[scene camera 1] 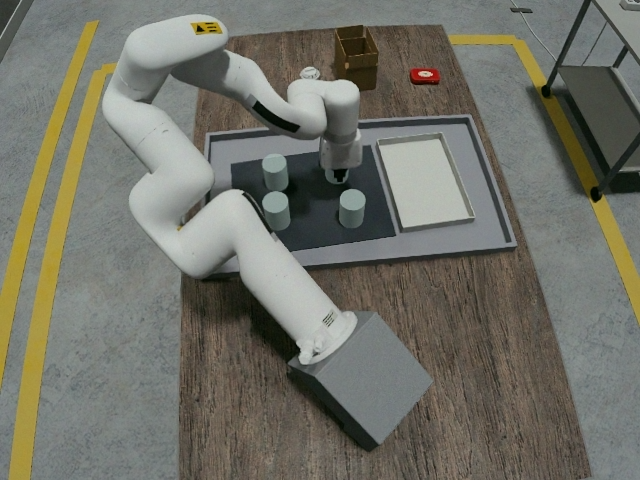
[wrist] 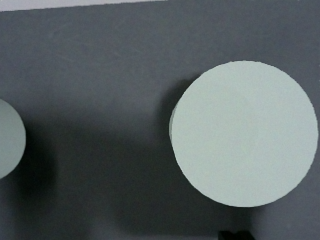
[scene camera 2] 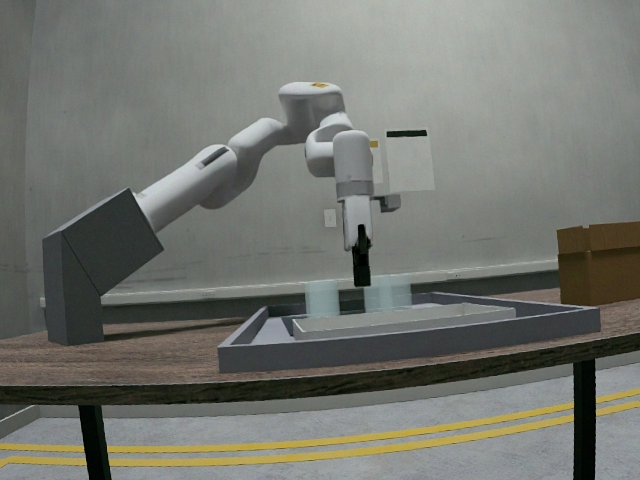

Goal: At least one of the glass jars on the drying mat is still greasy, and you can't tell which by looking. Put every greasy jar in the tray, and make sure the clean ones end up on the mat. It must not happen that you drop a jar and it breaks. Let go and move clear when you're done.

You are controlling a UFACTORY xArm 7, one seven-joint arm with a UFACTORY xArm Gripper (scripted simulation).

A white tray shows in scene camera 1 and in scene camera 2; in the wrist view it is out of frame. The same spot on the white tray: (scene camera 2: 428, 317) is (scene camera 1: 381, 160).
